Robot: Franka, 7 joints.
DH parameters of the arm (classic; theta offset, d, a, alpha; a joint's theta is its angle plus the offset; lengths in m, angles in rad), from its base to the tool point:
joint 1: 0 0.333 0 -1.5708
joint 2: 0 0 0 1.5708
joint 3: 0 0.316 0.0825 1.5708
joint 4: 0 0 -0.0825 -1.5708
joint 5: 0 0.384 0 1.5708
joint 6: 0 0 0.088 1.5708
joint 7: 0 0.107 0 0
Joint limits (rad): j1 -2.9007..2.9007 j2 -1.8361..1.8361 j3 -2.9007..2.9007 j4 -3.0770..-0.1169 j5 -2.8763..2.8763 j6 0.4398..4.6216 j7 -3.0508..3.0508
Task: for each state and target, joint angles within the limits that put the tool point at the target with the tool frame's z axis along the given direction. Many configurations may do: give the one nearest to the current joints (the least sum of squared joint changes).
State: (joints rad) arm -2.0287 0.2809 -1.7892 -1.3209 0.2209 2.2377 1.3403
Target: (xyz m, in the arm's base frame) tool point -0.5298 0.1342 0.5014 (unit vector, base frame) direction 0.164 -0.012 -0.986
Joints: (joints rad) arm -1.9146 0.2731 -1.6015 -1.8373 0.2215 1.6647 1.3403
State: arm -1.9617 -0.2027 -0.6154 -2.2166 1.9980 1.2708 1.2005
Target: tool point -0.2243 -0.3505 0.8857 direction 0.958 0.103 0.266
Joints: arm -1.8568 -0.0393 -0.5327 -1.4030 2.1746 0.7905 1.2005
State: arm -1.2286 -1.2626 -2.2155 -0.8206 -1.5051 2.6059 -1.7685
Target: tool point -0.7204 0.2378 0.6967 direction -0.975 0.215 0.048
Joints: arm -0.7374 -1.0331 -1.9073 -0.6269 -1.4047 2.9207 -1.7685
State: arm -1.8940 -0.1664 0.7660 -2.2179 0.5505 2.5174 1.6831
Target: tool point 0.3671 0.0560 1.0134 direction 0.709 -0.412 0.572
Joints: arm -1.5957 -0.7199 0.8211 -1.4051 0.5112 3.1477 1.6831
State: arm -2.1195 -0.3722 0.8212 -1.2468 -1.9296 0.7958 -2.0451
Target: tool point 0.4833 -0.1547 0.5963 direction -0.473 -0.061 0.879
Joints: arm -2.0800 -0.7158 1.6411 -2.0067 -1.8848 0.9294 -2.0451
